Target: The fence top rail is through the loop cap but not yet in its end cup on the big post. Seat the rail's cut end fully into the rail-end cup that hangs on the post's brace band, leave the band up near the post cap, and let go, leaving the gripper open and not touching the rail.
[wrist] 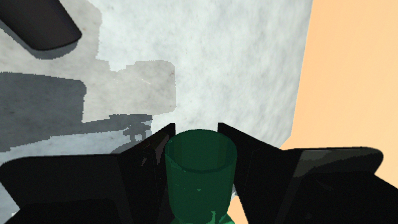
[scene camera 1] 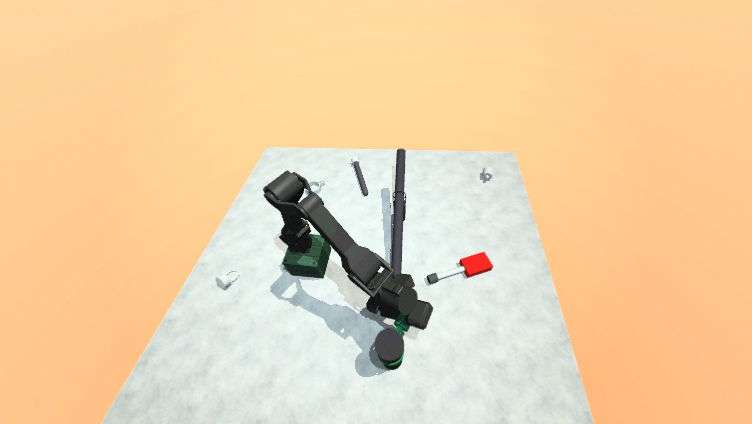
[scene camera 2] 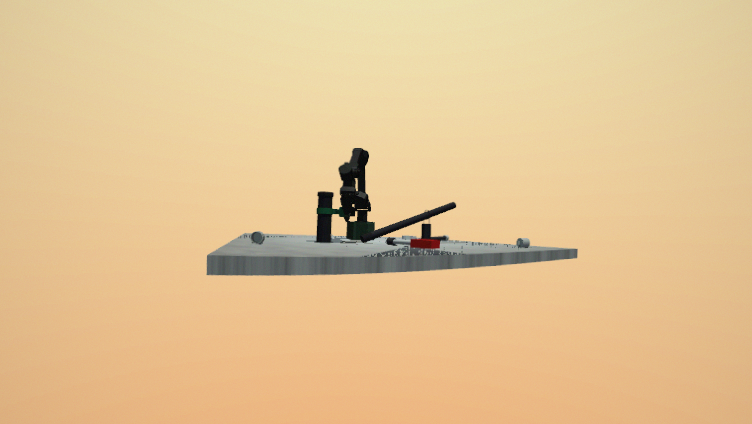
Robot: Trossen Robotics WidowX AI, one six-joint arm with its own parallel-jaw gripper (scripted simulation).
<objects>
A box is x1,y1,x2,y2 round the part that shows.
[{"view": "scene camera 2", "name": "long dark top rail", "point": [391,228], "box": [360,202,455,242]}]
</objects>
